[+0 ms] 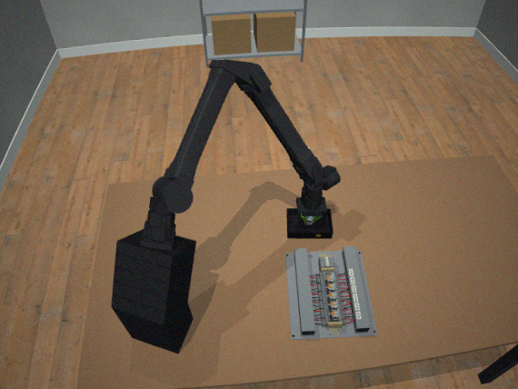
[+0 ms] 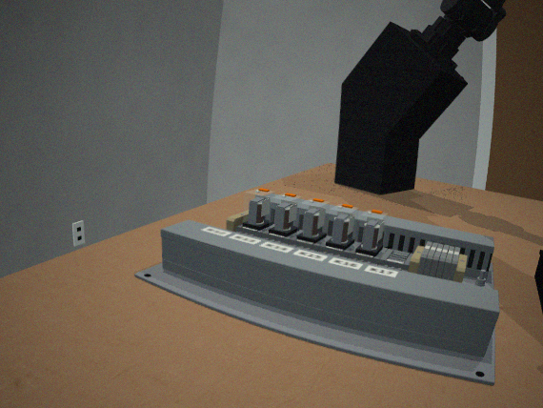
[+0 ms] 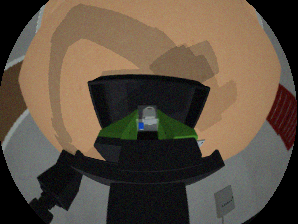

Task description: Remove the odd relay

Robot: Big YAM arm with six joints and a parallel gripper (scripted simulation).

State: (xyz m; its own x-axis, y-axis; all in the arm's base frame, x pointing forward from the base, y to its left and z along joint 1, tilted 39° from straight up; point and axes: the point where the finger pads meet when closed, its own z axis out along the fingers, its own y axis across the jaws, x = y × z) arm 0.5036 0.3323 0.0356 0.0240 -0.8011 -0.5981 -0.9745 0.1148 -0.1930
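My hand is right at the relay. The rest, counted from my hand: black tray 2 cm below.
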